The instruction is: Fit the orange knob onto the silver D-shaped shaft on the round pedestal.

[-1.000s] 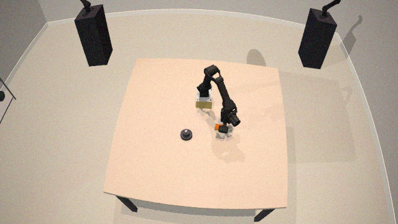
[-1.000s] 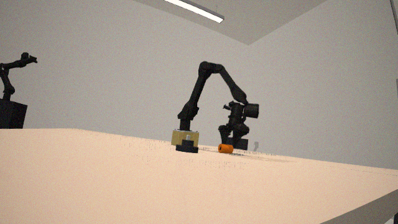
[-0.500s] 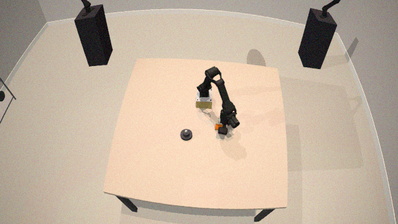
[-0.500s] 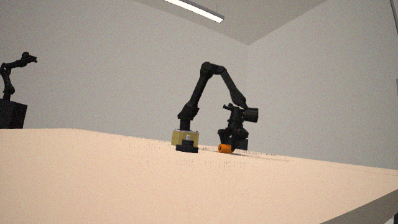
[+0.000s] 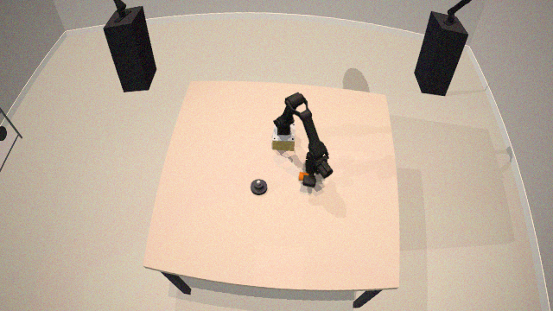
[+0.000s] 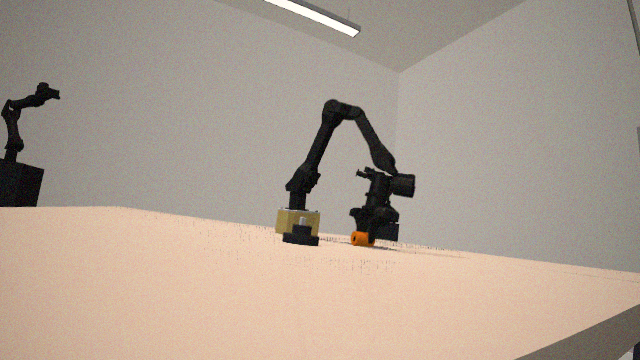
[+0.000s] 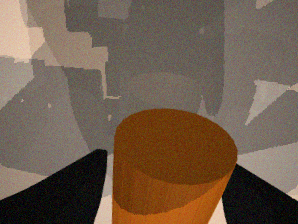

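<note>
My gripper tip is 10 mm below the orange knob. Round my gripper tip: round pedestal (240 mm to the right, 60 mm ahead, 20 mm above).
</note>
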